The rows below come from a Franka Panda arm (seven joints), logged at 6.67 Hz.
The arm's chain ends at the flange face. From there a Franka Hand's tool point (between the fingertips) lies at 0.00 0.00 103.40 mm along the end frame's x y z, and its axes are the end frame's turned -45 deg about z.
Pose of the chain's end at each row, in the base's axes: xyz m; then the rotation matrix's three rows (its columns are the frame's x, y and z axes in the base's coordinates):
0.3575 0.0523 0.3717; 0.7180 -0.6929 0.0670; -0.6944 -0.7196 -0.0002; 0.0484 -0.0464 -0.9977
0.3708 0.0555 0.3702; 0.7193 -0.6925 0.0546; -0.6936 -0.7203 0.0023; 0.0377 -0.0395 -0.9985
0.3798 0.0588 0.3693; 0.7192 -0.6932 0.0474; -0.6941 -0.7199 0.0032; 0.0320 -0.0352 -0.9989
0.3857 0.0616 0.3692; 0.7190 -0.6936 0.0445; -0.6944 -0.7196 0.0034; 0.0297 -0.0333 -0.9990
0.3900 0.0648 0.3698; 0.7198 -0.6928 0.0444; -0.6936 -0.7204 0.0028; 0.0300 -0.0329 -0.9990
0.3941 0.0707 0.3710; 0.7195 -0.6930 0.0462; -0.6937 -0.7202 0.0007; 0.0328 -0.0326 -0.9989
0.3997 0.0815 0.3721; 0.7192 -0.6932 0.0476; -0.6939 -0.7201 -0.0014; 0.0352 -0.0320 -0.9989
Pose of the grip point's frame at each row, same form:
0.3644 0.0523 0.2685; 0.9977 0.0177 0.0670; 0.0178 -0.9998 -0.0002; 0.0670 0.0014 -0.9977
0.3764 0.0557 0.2670; 0.9983 0.0190 0.0546; 0.0189 -0.9998 0.0023; 0.0546 -0.0013 -0.9985
0.3847 0.0591 0.2660; 0.9987 0.0184 0.0474; 0.0182 -0.9998 0.0032; 0.0475 -0.0023 -0.9989
0.3903 0.0620 0.2659; 0.9989 0.0180 0.0445; 0.0178 -0.9998 0.0034; 0.0445 -0.0025 -0.9990
0.3946 0.0651 0.2665; 0.9989 0.0191 0.0444; 0.0190 -0.9998 0.0028; 0.0445 -0.0021 -0.9990
0.3989 0.0708 0.2677; 0.9988 0.0187 0.0462; 0.0187 -0.9998 0.0007; 0.0462 0.0001 -0.9989
0.4046 0.0814 0.2688; 0.9987 0.0184 0.0476; 0.0185 -0.9998 -0.0014; 0.0475 0.0023 -0.9989

